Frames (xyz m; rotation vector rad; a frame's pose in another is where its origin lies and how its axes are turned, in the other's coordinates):
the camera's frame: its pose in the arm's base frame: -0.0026 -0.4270 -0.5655 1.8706 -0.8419 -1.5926
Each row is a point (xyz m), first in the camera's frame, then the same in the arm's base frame.
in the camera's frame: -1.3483 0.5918 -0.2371
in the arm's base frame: 0.0185 0.1957 0.7895
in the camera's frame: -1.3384 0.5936 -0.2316
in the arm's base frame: 0.0140 0.1871 0.7835
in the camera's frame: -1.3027 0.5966 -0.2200
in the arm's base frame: 0.0060 0.1583 0.7607
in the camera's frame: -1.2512 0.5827 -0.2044
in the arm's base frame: -0.0023 0.1287 0.7144
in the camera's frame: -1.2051 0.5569 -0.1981
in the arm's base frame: -0.0006 0.1111 0.6642
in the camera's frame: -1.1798 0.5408 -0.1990
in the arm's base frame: 0.0049 0.1027 0.6359
